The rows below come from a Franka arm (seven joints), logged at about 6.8 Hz.
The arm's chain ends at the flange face. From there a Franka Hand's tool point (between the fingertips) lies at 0.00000 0.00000 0.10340 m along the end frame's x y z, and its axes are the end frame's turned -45 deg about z.
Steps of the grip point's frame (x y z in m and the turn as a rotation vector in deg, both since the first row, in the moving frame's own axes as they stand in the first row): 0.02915, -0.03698, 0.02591, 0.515, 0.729, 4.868; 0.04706, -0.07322, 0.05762, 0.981, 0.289, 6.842; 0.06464, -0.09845, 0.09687, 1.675, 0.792, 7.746; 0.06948, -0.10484, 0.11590, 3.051, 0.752, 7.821; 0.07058, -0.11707, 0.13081, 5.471, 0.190, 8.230; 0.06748, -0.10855, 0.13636, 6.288, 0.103, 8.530; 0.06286, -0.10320, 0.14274, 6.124, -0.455, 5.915; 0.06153, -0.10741, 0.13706, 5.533, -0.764, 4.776
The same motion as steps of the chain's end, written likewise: -0.00588, -0.04519, 0.02592, 0.880, 0.151, 4.868; -0.01771, -0.08338, 0.05764, 0.898, -0.489, 6.842; -0.02300, -0.11211, 0.09692, 1.744, -0.624, 7.746; -0.02241, -0.11823, 0.11606, 2.689, -1.626, 7.821; -0.02669, -0.12502, 0.13128, 4.003, -3.734, 8.230; -0.02180, -0.11578, 0.13698, 4.519, -4.373, 8.530; -0.02053, -0.10978, 0.14333, 4.009, -4.652, 5.915; -0.02468, -0.11306, 0.13755, 3.372, -4.453, 4.776
